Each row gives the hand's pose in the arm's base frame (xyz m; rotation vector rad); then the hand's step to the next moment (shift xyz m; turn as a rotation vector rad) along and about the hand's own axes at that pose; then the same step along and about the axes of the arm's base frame.
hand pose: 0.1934 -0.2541 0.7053 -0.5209 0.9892 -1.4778
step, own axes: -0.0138 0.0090 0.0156 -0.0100 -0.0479 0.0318
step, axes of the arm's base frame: 0.0201 0.0097 0.0041 -0.0003 -0.0033 0.0583
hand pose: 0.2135 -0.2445 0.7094 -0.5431 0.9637 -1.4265
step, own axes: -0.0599 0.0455 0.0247 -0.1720 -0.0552 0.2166
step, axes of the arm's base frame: 0.0533 0.0577 -0.0101 0.1652 0.1105 0.2001
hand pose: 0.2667 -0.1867 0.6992 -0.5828 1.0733 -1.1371
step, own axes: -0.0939 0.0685 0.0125 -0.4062 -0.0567 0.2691
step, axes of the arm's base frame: 0.0374 0.1096 -0.0160 0.2034 0.3195 0.3117
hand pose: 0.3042 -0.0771 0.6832 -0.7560 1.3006 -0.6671
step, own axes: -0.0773 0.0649 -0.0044 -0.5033 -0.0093 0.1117
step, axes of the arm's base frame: -0.0152 0.0996 -0.0071 0.0337 0.4070 0.3148
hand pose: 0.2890 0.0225 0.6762 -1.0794 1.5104 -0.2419
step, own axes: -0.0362 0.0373 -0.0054 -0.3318 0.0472 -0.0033
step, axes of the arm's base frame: -0.0274 0.0445 0.0003 -0.0701 0.2655 0.1921
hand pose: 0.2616 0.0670 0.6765 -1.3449 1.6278 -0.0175
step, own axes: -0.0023 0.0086 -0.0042 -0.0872 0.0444 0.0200
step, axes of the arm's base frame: -0.0094 0.0028 -0.0011 -0.0280 0.0933 0.0220
